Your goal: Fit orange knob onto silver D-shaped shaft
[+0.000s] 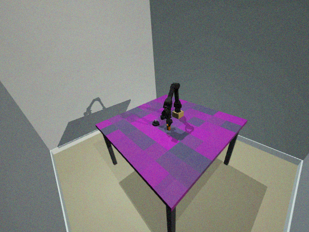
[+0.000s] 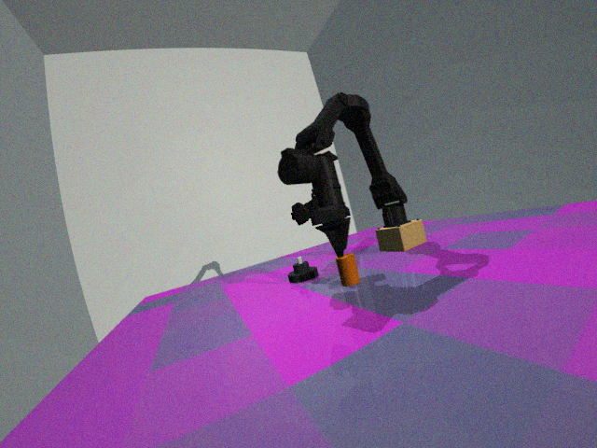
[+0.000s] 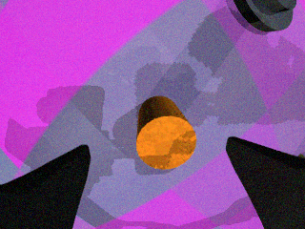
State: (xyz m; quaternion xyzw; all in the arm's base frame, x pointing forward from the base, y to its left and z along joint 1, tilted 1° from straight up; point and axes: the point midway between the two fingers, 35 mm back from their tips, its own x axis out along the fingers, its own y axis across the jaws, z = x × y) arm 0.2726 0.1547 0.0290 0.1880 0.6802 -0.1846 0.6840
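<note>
The orange knob lies 20 mm below my gripper tip. Also, from my gripper tip: round pedestal: 50 mm ahead, 180 mm to the right, 40 mm below.
</note>
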